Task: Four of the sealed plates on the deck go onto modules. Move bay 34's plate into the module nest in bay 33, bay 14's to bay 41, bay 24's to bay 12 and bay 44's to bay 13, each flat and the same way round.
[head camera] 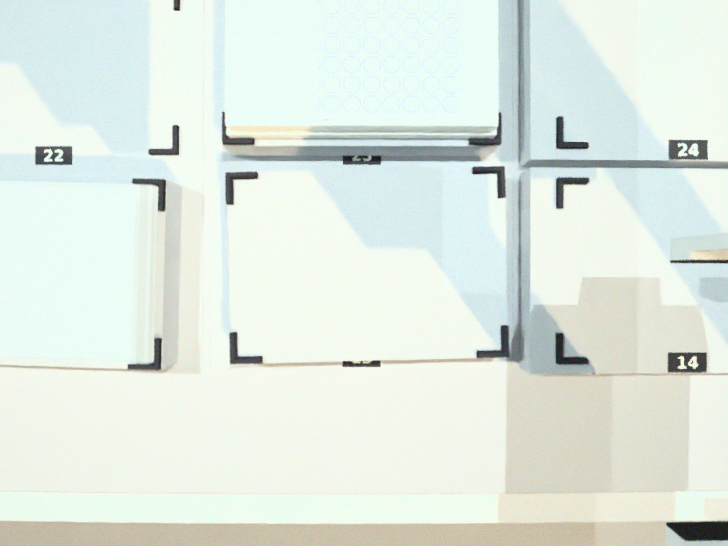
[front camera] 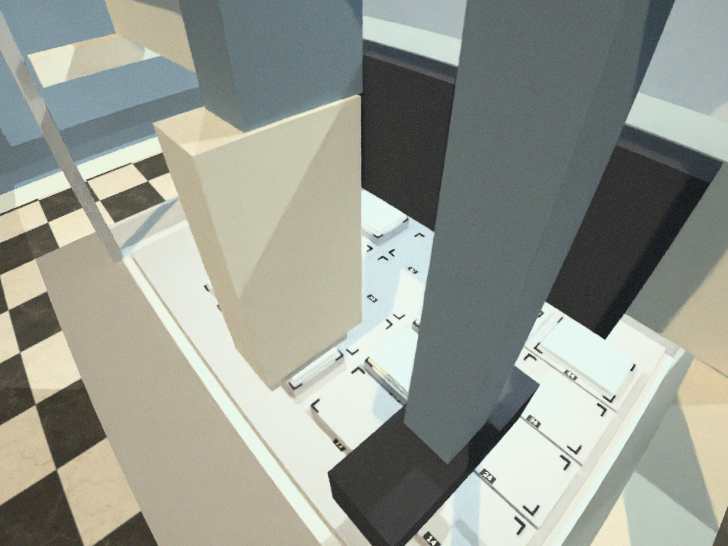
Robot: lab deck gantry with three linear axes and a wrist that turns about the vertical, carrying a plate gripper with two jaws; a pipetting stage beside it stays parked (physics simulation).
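Frame: origin at the robot's base, x back, y right, z up, level; metres.
Seen in the pictures: gripper, fingertip midpoint: (head camera: 716, 393); robot's base, origin of the base link: (front camera: 206, 287).
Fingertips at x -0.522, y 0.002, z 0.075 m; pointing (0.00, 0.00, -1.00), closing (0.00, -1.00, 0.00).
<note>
Offsets run from my fingertips to a thing's top centre. "pt": to the spot under its first point.
Bay 44's sealed plate @(dz -0.046, dx -0.034, dy -0.366 m) (front camera: 588, 355) lies flat at the back right. The plate in bay 12 @(pt dz -0.051, dx +0.231, dy -0.042 m) (front camera: 317, 369) (head camera: 64, 270) lies flat; the pale cover hides part of it in the front view. A plate @(dz -0.042, dx +0.460, dy -0.364 m) (front camera: 385, 214) lies at the far back, probably in bay 41. The column hides most of bay 33. Bay 13's nest @(pt dz -0.056, dx +0.155, dy -0.044 m) (front camera: 352, 405) (head camera: 329, 293) shows its bare top. My gripper (head camera: 705, 390) is above the bay 14 area. Its jaws show in part at the head view's right edge, apart, with bare deck between them. In the front view its dark body hides the jaws.
A sealed plate @(dz -0.042, dx +0.130, dy -0.152 m) (front camera: 395, 355) (head camera: 364, 64) lies in bay 23, behind bay 13. Bays 34 @(pt dz -0.060, dx -0.064, dy -0.264 m) (front camera: 570, 411), 24 (front camera: 529, 464) and 14 @(pt dz -0.061, dx -0.059, dy -0.062 m) (front camera: 482, 517) run along the right side. The pale parked stage cover (front camera: 282, 235) stands over the deck's left.
</note>
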